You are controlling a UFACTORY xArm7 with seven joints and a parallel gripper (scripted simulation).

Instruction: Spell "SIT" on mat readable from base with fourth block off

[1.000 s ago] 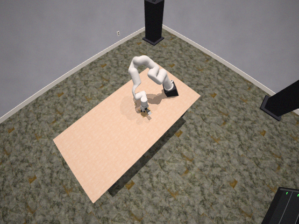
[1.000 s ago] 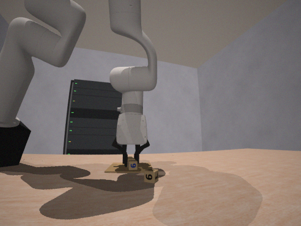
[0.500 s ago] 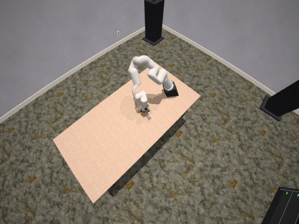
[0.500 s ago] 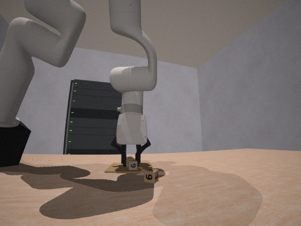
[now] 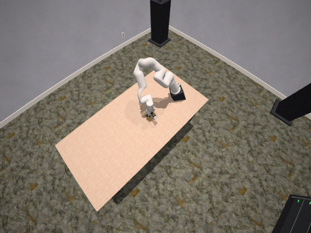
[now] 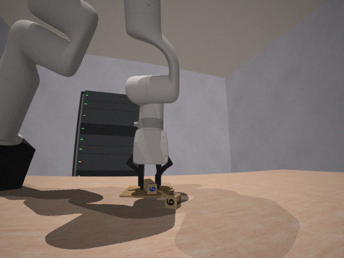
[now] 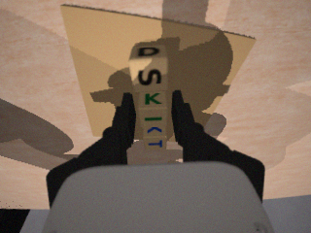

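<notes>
Right now the wooden block is 1 cm below my hand. The rest, counted from my hand: tan mat: 3 cm below.
</notes>
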